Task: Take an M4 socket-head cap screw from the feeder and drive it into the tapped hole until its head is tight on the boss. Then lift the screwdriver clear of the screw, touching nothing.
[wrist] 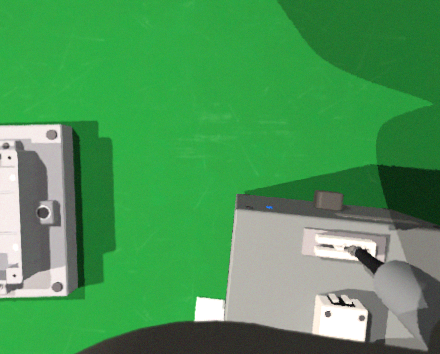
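Note:
My screwdriver [352, 250] reaches in from the right in the wrist view, a black bit below a grey rounded body. A small grey socket-head screw [351, 249] shows at the bit's tip, over the white rails [345, 240] of the feeder [270, 265]. The gap between the screw and the rails is too small to judge. The feeder is a grey box at the lower right. At the far left, a small square boss [50, 220] with a dark round hole [43, 212] stands on the pale fixture [71, 210], well away from the bit.
A white block [345, 325] with dark slots and two dark dots stands on the feeder below the rails. A brown-grey knob [329, 200] sticks out at the feeder's back edge. A white patch [210, 309] lies beside the feeder on the green surface [175, 100]. A dark curved edge covers the bottom.

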